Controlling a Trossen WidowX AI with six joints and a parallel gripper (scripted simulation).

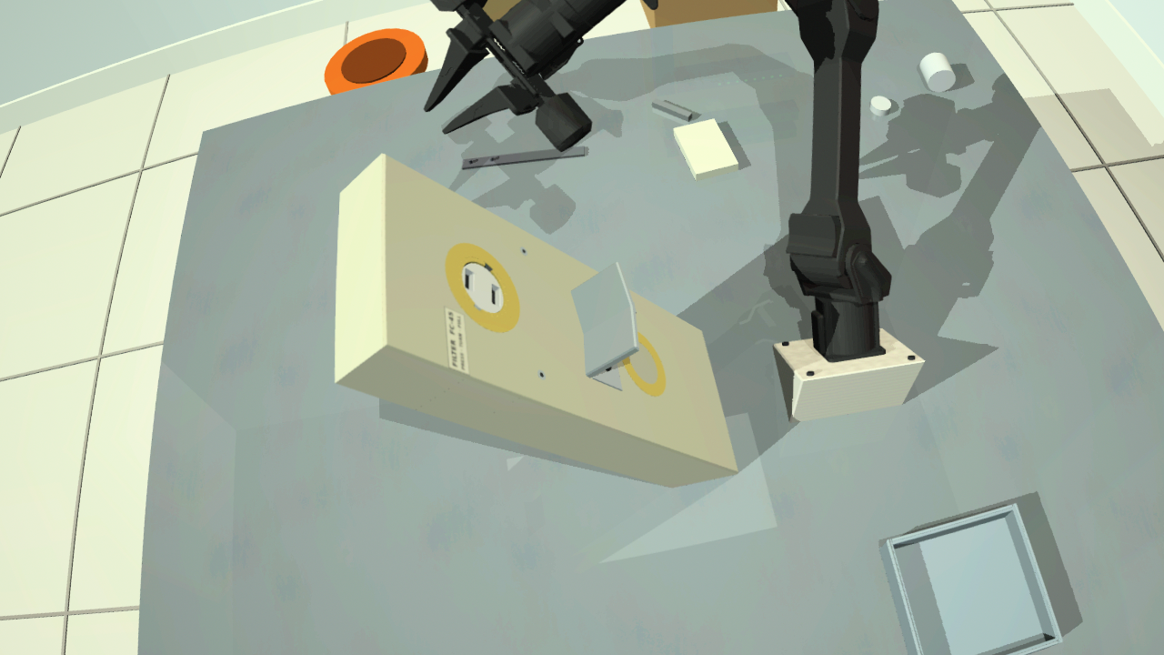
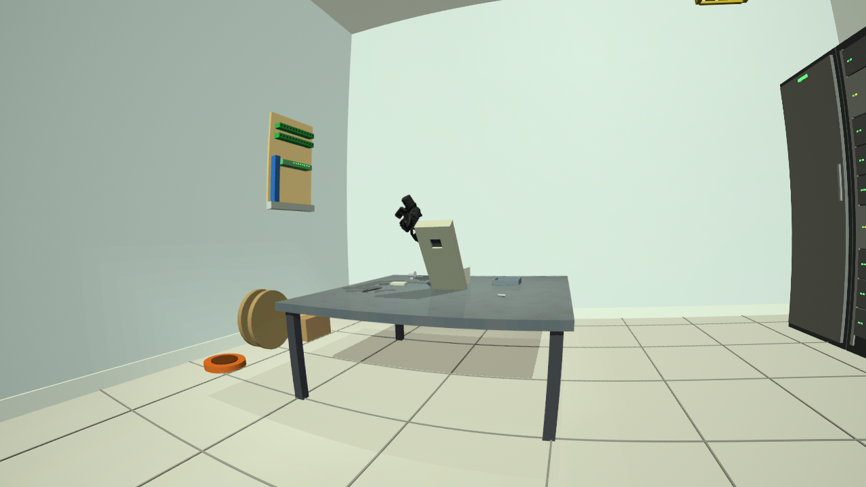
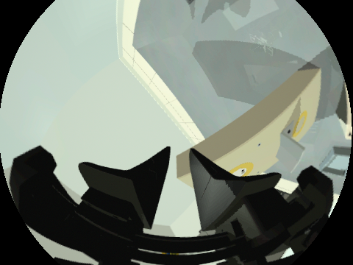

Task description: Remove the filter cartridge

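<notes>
Right now the round filter cartridge is 15 cm to the left of my gripper tip, 6 cm below it and 2 cm behind it. Round my gripper tip: grey tray (44 cm behind, 41 cm to the left, 32 cm below); then grey shelf (15 cm below, 14 cm to the left, 12 cm behind).
</notes>
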